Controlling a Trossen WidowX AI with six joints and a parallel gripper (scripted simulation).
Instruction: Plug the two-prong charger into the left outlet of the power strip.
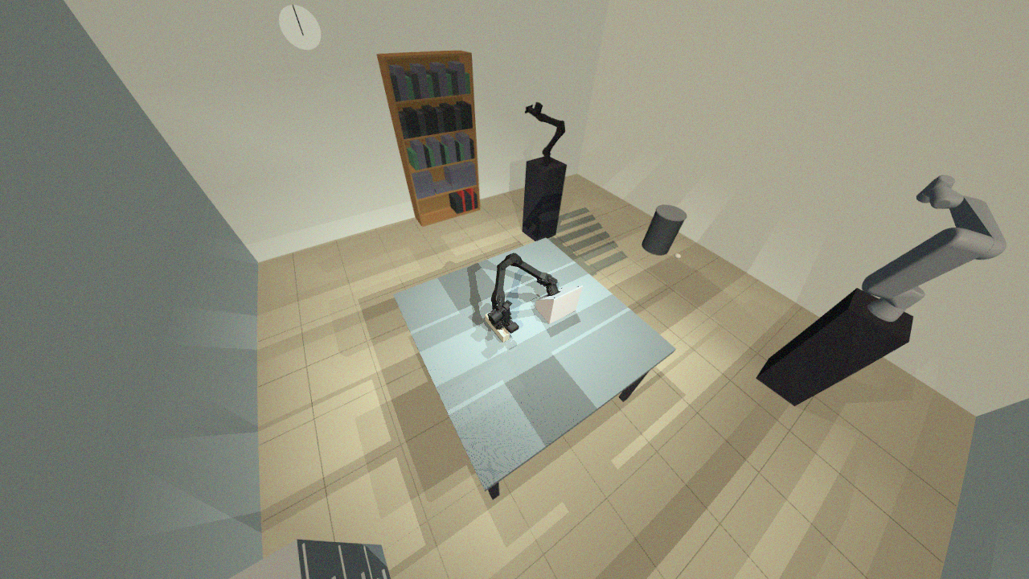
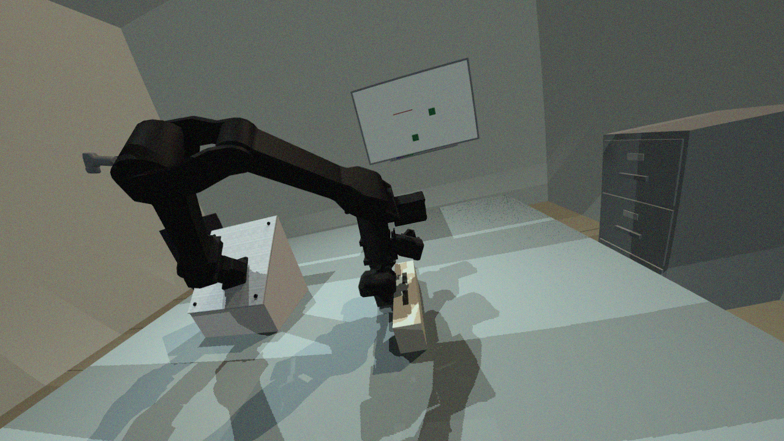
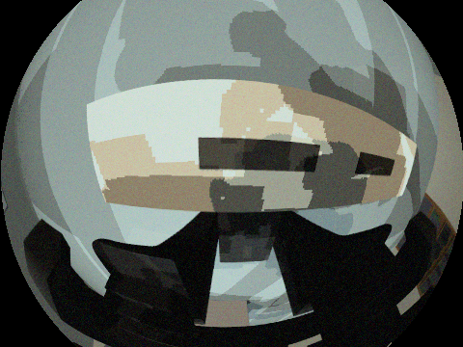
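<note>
Right now my gripper tip is 2 cm short of the black two-prong charger and 1 cm below it.
</note>
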